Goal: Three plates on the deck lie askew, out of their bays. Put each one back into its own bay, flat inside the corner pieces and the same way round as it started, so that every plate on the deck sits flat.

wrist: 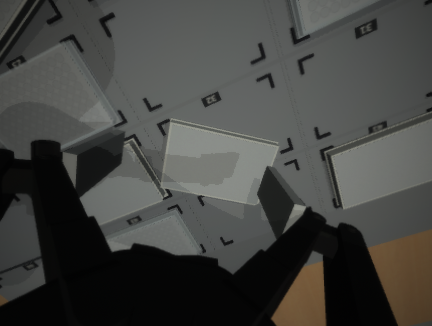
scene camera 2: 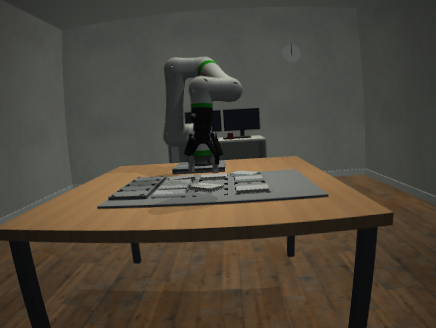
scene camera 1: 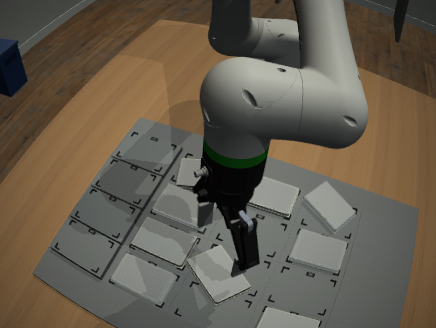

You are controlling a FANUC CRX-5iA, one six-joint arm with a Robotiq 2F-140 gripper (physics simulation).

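Frame: origin at the arm's base, x up, y back, z right, level; millimetres.
Where they show: gripper, fingertip midpoint: [wrist: 194, 164] [scene camera 2: 203, 172] [scene camera 1: 221, 248]; arm's base, link origin: [scene camera 2: 202, 164].
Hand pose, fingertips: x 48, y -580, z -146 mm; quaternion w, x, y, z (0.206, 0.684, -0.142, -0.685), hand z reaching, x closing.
Note:
Each offset is from my fingertips to the centre of the thing. "spot": to the spot under its first point. Level surfaces: height alone.
My gripper [scene camera 1: 225, 242] [scene camera 2: 204, 169] [wrist: 194, 164] is open above the grey deck @(dx -65 mm) [scene camera 1: 385, 240] [scene camera 2: 300, 187], with nothing between its fingers. Below it an askew pale plate @(dz -15, dx -57, dy -32 mm) [scene camera 1: 219, 274] [scene camera 2: 207, 187] [wrist: 215, 165] lies turned across its bay's corner pieces, with one finger seen near each end in the wrist view. Another askew plate @(dz -147, dx -57, dy +257 mm) [scene camera 1: 330, 206] [scene camera 2: 247, 173] lies turned at the deck's back right. I cannot tell which plate is the third askew one; a plate @(dz +158, dx -57, dy +179 mm) [scene camera 1: 188, 171] at the back is partly hidden by the gripper.
Neighbouring plates @(dz +128, dx -58, dy -29 mm) [scene camera 1: 164, 241] @(dz +110, dx -58, dy -135 mm) [scene camera 1: 144, 277] @(dz -178, dx -58, dy +130 mm) [scene camera 1: 319, 250] @(dz +1, dx -58, dy +209 mm) [scene camera 1: 275, 195] sit in line with their bays. In the wrist view a dimpled plate @(dz +145, dx -58, dy +76 mm) [wrist: 55, 90] is near the left finger, and another plate @(dz -213, dx -58, dy -81 mm) [wrist: 385, 165] is right. A raised four-bay strip @(spot: dz +249, dx -51, dy -159 mm) [scene camera 1: 90, 250] edges the deck's left side.

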